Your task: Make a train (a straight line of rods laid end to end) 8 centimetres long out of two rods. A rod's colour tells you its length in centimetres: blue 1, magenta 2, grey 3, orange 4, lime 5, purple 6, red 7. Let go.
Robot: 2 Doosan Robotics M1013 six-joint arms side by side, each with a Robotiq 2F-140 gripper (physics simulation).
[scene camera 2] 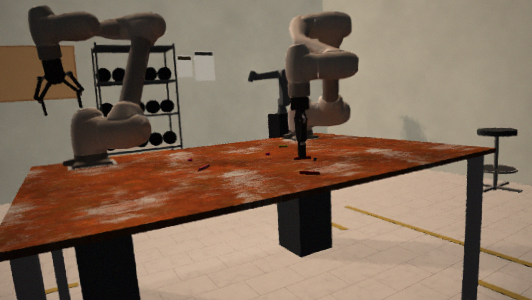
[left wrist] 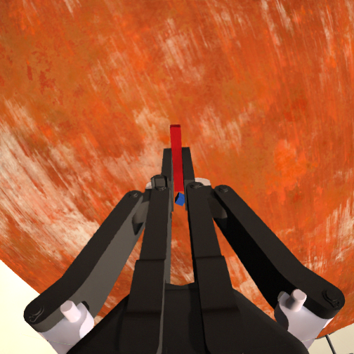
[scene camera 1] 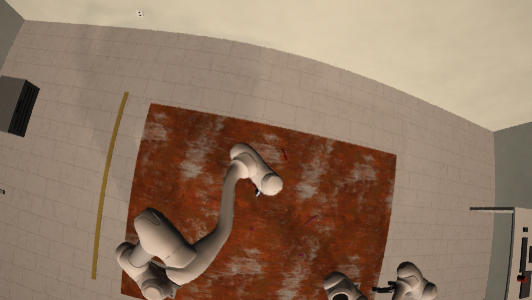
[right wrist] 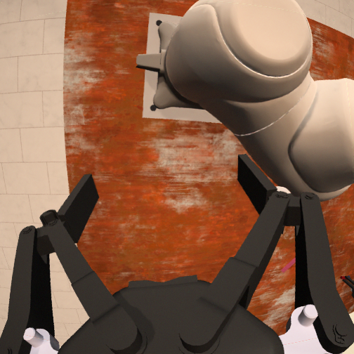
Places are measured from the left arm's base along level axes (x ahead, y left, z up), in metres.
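Where they show: left gripper, fingertip midpoint: (scene camera 2: 302,157); right gripper, fingertip midpoint: (scene camera 2: 63,111) (scene camera 1: 380,285); right arm's base at its link origin: (scene camera 2: 92,164).
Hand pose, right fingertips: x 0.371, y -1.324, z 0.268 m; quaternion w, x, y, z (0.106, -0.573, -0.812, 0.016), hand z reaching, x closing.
Note:
After its pixels a point has its place.
My left gripper (scene camera 1: 258,192) @(x 0.790, y -0.395, z 0.018 m) (scene camera 2: 302,156) @(x 0.790, y -0.395, z 0.018 m) (left wrist: 176,159) is shut on a red rod (scene camera 2: 296,158) @(x 0.790, y -0.421, z 0.016 m) (left wrist: 175,136), low at the table top. A small blue rod (scene camera 2: 315,159) @(x 0.806, y -0.341, z 0.004 m) (left wrist: 180,199) lies on the table close to the red rod's near end in the left wrist view. It is turned at an angle to the red rod. A very small gap seems to separate them; whether they touch is unclear. My right gripper (scene camera 2: 63,107) @(x 0.371, y -1.324, z 0.268 m) (right wrist: 165,176) is open and empty, high up at the left in scene camera 2.
On the table (scene camera 1: 350,200) @(x 0.890, y -1.033, z 0.000 m) (scene camera 2: 150,200) @(x 1.082, y -1.024, z 0.000 m) lie another red rod (scene camera 1: 284,154) @(x 1.033, y -0.491, z 0.009 m) (scene camera 2: 309,173) @(x 1.039, y -0.495, z 0.004 m), a purple rod (scene camera 1: 311,220) @(x 0.689, y -0.790, z 0.009 m) (scene camera 2: 204,167) @(x 0.691, y -0.786, z 0.006 m), a lime rod (scene camera 2: 283,146) @(x 0.326, y -0.272, z 0.005 m) and two small magenta rods, one (scene camera 1: 251,229) @(x 0.528, y -0.441, z 0.009 m) (scene camera 2: 267,154) @(x 0.534, y -0.450, z 0.004 m) nearer the left gripper, the other (scene camera 1: 301,255) @(x 0.446, y -0.803, z 0.012 m) (scene camera 2: 190,159) @(x 0.453, y -0.803, z 0.009 m) farther away.

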